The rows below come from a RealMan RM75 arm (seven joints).
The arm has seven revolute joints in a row. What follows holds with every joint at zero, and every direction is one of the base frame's. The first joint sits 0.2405 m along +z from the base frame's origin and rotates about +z. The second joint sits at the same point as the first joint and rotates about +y. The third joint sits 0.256 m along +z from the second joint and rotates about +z. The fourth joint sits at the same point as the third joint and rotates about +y. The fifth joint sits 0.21 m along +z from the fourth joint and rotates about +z. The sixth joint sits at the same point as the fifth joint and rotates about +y. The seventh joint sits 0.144 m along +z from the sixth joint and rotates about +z. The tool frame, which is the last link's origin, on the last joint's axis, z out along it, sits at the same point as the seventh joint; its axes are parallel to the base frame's.
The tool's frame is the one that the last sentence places.
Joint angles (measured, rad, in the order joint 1, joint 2, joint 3, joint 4, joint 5, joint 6, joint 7), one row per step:
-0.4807, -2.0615, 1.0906, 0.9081, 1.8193, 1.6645, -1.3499
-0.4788, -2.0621, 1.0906, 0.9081, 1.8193, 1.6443, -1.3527
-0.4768, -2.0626, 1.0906, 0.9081, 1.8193, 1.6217, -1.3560
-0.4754, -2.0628, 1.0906, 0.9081, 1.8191, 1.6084, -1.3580
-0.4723, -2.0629, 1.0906, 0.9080, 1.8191, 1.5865, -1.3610
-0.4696, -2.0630, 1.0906, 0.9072, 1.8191, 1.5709, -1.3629
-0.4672, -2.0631, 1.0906, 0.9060, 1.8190, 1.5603, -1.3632
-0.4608, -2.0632, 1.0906, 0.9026, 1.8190, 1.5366, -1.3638
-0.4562, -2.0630, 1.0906, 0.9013, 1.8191, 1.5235, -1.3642
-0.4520, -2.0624, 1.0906, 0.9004, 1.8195, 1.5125, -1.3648
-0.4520, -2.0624, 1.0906, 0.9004, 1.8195, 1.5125, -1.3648
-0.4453, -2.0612, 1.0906, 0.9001, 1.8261, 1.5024, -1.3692
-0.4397, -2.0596, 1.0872, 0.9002, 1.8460, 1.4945, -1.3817
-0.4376, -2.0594, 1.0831, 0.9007, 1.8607, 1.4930, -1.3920
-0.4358, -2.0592, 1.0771, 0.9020, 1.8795, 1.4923, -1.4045
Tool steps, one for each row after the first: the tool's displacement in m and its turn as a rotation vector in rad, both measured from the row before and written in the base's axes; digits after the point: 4 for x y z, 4 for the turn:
-0.0013, 0.0023, -0.0003, 0.0162, 0.0047, 0.0127
-0.0015, 0.0026, -0.0003, 0.0181, 0.0054, 0.0143
-0.0009, 0.0015, -0.0001, 0.0107, 0.0031, 0.0087
-0.0020, 0.0023, 0.0000, 0.0177, 0.0056, 0.0149
-0.0017, 0.0015, -0.0001, 0.0123, 0.0038, 0.0115
-0.0014, 0.0008, -0.0001, 0.0084, 0.0025, 0.0080
-0.0037, 0.0015, -0.0003, 0.0182, 0.0059, 0.0194
-0.0024, 0.0007, 0.0000, 0.0104, 0.0038, 0.0114
-0.0023, 0.0005, 0.0002, 0.0089, 0.0039, 0.0100
0.0000, 0.0000, 0.0000, 0.0000, 0.0000, 0.0000
-0.0039, -0.0004, 0.0001, 0.0052, 0.0093, 0.0152
-0.0053, -0.0007, 0.0001, -0.0009, 0.0184, 0.0222
-0.0028, -0.0005, 0.0001, -0.0036, 0.0105, 0.0141
-0.0032, -0.0005, 0.0003, -0.0043, 0.0131, 0.0161

